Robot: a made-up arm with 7 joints.
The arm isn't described. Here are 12 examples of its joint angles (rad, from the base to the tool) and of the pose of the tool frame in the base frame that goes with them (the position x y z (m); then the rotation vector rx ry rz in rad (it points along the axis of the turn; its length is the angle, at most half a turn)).
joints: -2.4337 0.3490 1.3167 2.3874 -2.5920 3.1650 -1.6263
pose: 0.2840 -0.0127 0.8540 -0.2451 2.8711 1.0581
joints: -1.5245 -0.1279 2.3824 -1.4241 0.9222 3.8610 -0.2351
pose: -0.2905 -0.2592 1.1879 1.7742 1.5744 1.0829
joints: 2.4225 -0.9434 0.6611 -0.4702 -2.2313 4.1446 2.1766
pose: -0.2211 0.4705 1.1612 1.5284 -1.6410 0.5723
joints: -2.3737 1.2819 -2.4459 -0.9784 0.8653 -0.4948 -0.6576
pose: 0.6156 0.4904 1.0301 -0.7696 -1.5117 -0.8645
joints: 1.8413 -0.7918 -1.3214 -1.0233 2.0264 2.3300 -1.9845
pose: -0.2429 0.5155 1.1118 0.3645 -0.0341 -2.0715
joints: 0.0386 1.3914 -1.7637 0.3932 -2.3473 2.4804 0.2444
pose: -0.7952 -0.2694 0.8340 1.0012 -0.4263 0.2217
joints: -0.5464 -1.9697 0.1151 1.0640 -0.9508 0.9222 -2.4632
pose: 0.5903 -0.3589 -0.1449 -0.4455 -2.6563 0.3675
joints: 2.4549 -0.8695 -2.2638 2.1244 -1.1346 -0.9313 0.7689
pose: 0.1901 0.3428 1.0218 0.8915 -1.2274 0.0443
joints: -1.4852 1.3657 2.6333 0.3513 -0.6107 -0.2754 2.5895
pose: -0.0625 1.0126 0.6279 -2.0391 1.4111 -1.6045
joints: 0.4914 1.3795 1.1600 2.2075 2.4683 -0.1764 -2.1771
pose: -0.3582 0.1895 0.5831 0.6234 -1.8052 -0.5964
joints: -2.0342 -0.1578 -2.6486 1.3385 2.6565 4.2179 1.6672
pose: -0.3344 0.2721 1.2084 0.5599 2.4637 -0.8662
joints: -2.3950 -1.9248 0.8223 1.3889 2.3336 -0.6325 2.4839
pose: -0.1182 -0.6282 0.1280 0.0852 -0.8484 0.9509
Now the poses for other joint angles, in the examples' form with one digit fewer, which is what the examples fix.
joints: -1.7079 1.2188 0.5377 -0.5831 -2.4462 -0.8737 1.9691
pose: -0.083 0.917 0.490 1.754 0.260 -0.952
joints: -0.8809 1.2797 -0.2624 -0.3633 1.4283 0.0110 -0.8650
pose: -0.662 0.760 0.773 0.001 1.253 1.112
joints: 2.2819 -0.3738 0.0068 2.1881 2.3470 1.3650 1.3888
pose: -0.197 0.284 0.597 2.203 -1.862 -1.112
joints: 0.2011 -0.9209 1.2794 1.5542 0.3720 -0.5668 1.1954
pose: 0.383 0.457 0.680 1.990 0.678 -1.765
